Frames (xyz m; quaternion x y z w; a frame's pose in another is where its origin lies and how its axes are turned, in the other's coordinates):
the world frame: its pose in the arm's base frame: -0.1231 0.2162 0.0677 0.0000 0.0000 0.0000 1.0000
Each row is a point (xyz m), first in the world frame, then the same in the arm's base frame.
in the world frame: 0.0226 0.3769 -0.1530
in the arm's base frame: -0.1005 0.5931 -0.0853
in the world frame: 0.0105 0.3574 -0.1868
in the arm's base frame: -0.1126 0.5736 -0.1191
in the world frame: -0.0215 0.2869 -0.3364
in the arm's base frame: -0.1446 0.5031 -0.2687
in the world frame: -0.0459 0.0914 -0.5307
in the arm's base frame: -0.1690 0.3076 -0.4630
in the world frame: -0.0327 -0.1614 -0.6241
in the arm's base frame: -0.1558 0.0548 -0.5564
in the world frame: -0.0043 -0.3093 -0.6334
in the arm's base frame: -0.1274 -0.0931 -0.5657
